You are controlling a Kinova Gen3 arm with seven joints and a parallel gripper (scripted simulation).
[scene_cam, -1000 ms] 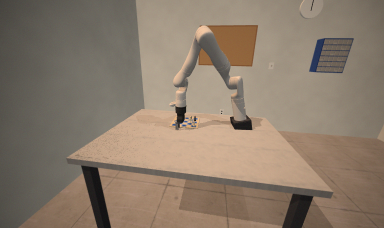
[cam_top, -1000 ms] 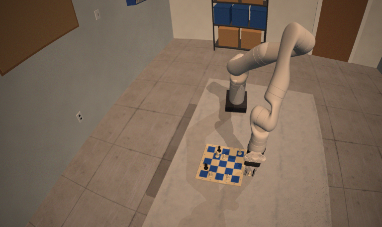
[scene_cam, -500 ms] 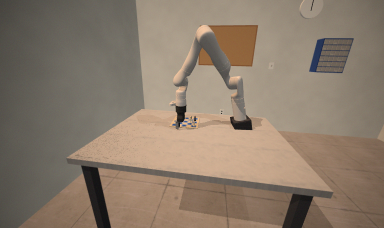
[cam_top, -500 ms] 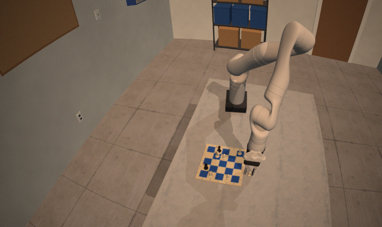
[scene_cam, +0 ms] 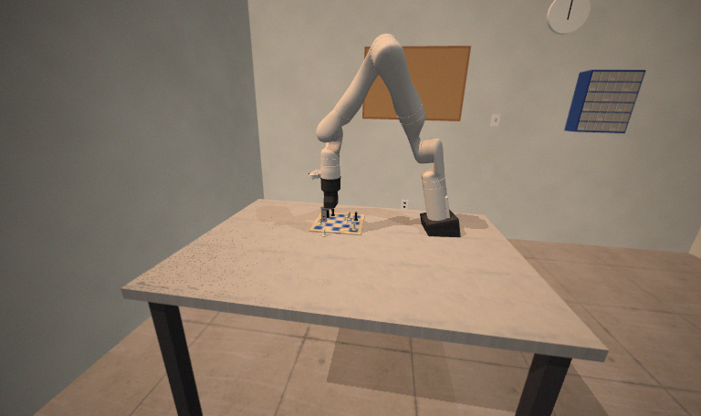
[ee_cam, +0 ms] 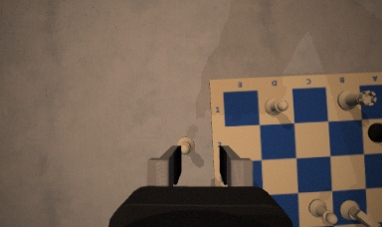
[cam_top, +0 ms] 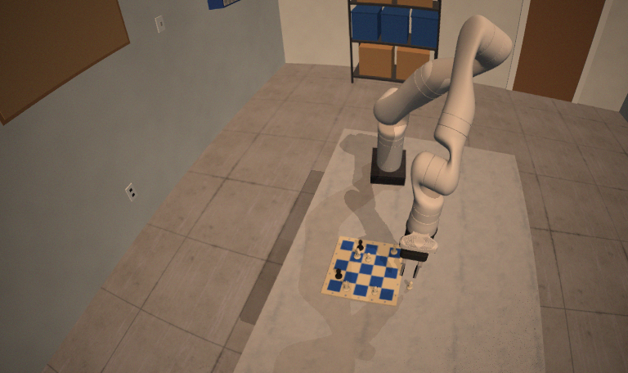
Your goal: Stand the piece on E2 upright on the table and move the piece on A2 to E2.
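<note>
My gripper is now 130 mm to the left of the chessboard, 80 mm above it and 20 mm past it.
</note>
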